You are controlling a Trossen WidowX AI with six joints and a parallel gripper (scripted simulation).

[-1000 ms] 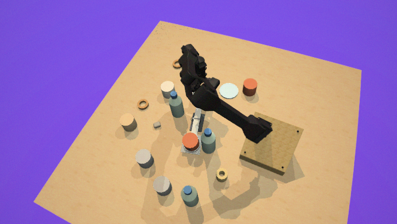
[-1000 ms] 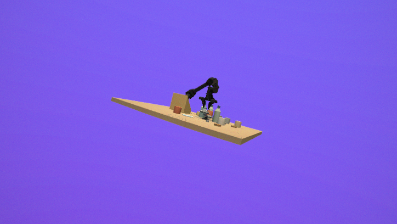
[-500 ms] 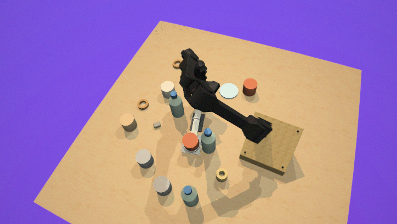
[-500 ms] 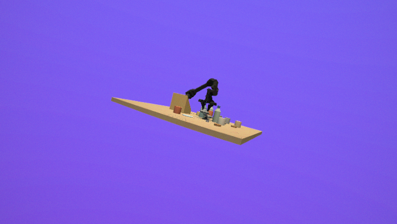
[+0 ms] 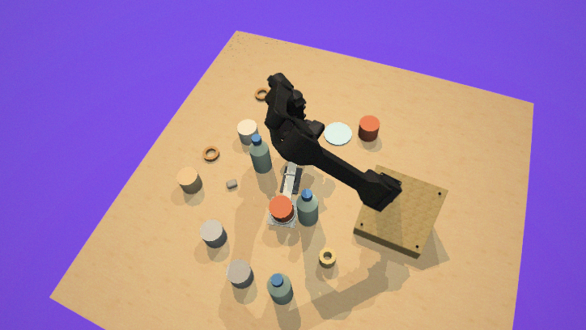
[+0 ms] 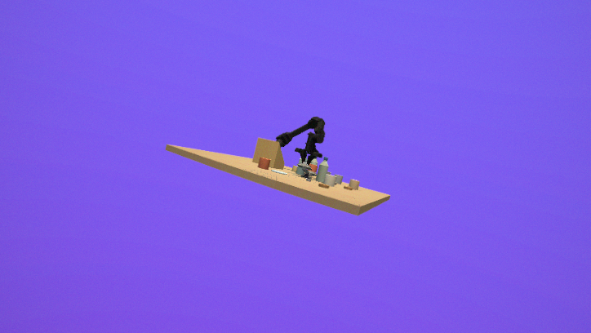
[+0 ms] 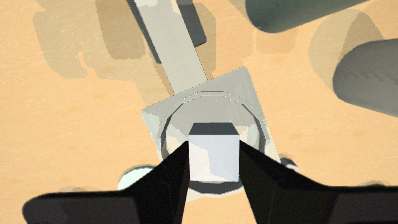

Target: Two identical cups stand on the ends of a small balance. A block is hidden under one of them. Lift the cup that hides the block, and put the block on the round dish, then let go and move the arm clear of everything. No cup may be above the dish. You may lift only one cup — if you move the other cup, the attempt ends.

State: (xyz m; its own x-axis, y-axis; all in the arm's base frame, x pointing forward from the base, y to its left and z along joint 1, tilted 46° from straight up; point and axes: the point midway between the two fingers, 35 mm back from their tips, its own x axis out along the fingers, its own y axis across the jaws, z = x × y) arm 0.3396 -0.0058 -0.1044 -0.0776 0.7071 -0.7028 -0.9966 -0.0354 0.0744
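The pale round dish lies 9 cm behind my gripper tip, 13 cm to the right of it and 8 cm below it. From my gripper tip the other things lie so: small nut: 11 cm ahead, 9 cm to the right, 7 cm below; then grey block: 1 cm above; then balance: 4 cm behind, 12 cm to the left, 4 cm below.
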